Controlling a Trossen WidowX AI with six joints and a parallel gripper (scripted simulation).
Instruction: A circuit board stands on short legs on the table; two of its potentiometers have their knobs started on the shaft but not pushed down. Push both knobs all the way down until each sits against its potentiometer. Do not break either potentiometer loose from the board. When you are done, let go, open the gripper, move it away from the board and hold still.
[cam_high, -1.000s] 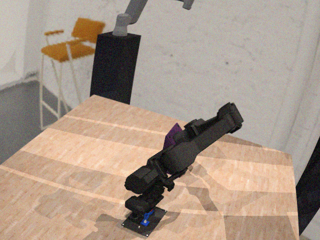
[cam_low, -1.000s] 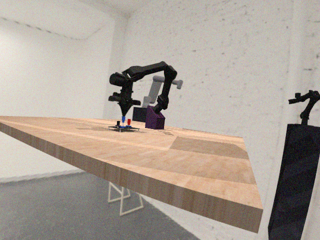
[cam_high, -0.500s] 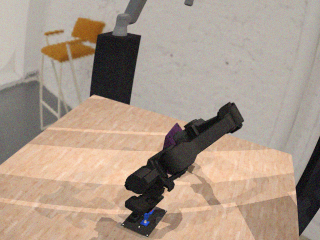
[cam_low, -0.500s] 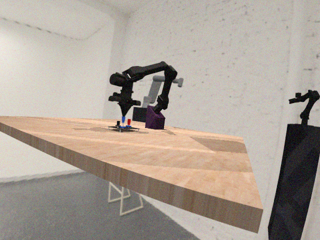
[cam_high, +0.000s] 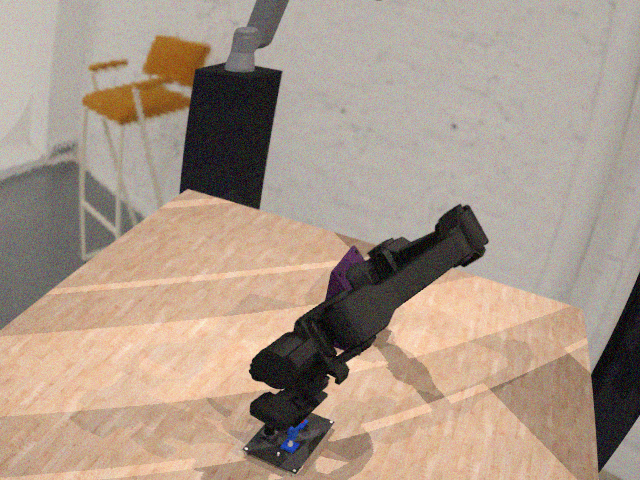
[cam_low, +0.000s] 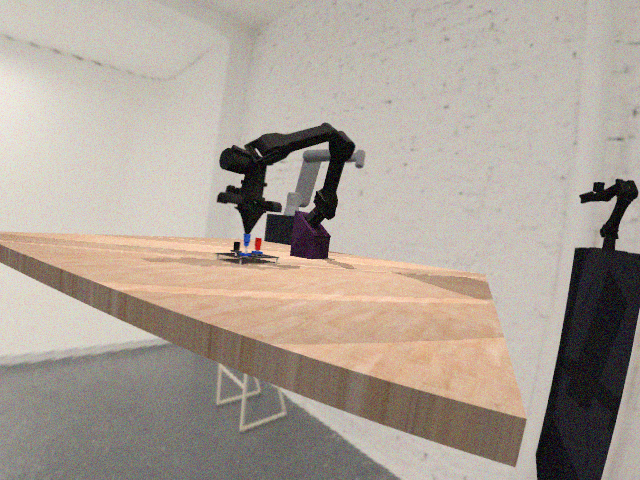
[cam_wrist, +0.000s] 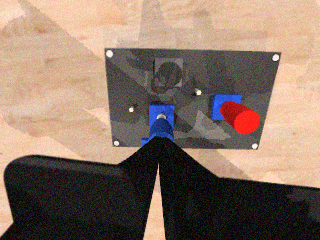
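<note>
The red knob is 6 cm behind my gripper tip, 1 cm to the right of it and 3 cm below it. Also, from my gripper tip: blue knob (1 cm below).
</note>
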